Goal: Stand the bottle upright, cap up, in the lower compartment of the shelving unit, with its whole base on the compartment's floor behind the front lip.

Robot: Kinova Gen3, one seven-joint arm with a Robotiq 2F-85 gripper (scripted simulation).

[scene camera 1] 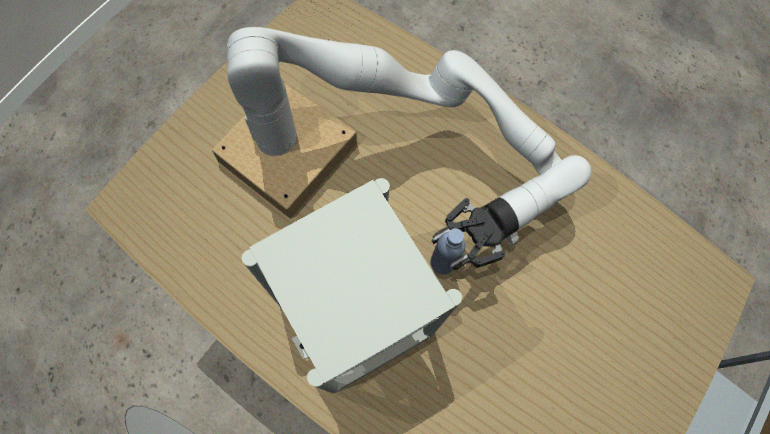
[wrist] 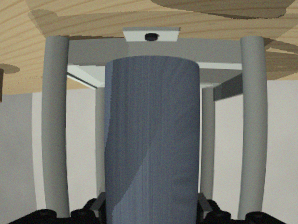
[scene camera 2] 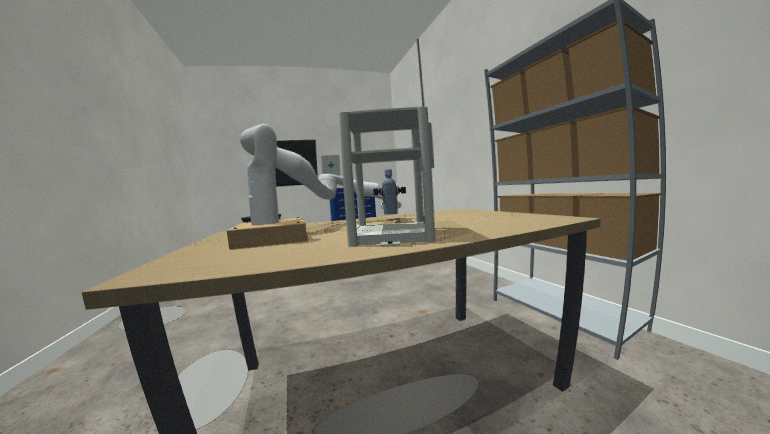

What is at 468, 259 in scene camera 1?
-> My gripper.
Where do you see a grey shelving unit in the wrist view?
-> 228, 68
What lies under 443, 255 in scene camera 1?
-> A blue-grey bottle.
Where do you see a blue-grey bottle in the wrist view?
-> At 151, 103
